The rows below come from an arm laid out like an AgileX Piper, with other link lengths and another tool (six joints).
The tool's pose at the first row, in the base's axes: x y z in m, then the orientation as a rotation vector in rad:
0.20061 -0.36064 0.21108 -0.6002 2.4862 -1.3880
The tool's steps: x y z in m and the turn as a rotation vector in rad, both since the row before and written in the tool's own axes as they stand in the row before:
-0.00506 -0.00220 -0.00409 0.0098 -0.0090 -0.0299
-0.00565 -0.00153 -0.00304 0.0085 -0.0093 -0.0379
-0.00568 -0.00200 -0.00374 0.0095 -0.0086 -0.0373
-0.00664 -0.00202 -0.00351 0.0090 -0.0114 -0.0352
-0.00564 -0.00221 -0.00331 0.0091 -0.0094 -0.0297
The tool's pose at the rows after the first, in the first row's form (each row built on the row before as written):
0.20404 -0.35626 0.21511 -0.6427 2.4718 -1.4042
0.20818 -0.35194 0.21788 -0.6962 2.4576 -1.4212
0.21213 -0.34711 0.22124 -0.7484 2.4421 -1.4392
0.21693 -0.34178 0.22425 -0.7993 2.4241 -1.4534
0.22095 -0.33703 0.22724 -0.8417 2.4070 -1.4669

